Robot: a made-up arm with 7 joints. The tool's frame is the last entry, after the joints.
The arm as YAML. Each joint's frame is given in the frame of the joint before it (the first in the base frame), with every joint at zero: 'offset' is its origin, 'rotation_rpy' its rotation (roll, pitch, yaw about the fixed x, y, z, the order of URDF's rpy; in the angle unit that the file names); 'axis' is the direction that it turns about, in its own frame. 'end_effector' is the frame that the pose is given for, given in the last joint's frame.
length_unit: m
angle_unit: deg
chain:
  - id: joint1
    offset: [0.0, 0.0, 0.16]
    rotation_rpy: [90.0, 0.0, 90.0]
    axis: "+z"
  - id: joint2
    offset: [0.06, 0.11, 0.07]
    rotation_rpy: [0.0, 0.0, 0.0]
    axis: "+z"
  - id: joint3
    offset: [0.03, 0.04, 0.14]
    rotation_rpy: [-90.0, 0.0, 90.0]
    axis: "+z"
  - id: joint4
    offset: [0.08, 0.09, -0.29]
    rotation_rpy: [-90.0, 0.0, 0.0]
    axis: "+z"
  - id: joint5
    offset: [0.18, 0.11, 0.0]
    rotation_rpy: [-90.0, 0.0, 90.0]
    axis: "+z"
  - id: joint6
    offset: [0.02, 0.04, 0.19]
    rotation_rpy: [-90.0, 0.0, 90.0]
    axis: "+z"
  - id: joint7
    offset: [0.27, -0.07, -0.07]
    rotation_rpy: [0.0, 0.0, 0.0]
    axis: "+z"
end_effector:
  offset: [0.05, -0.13, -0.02]
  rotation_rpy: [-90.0, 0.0, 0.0]
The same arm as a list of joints. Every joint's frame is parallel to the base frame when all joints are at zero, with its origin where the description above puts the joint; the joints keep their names.
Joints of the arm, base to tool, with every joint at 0 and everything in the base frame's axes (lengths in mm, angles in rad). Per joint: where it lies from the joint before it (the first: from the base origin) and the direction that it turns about. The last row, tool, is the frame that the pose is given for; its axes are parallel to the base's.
joint1: xyz 0.0 0.0 160.0 axis 1 0 0
joint2: xyz 70.0 60.0 110.0 axis 1 0 0
joint3: xyz 140.0 30.0 40.0 axis 0 -1 0
joint4: xyz -90.0 290.0 80.0 axis -1 0 0
joint5: xyz 0.0 110.0 180.0 axis 0 0 -1
joint6: xyz 40.0 20.0 -190.0 axis 0 -1 0
joint7: xyz 270.0 70.0 -70.0 axis 0 -1 0
tool: xyz 50.0 20.0 -130.0

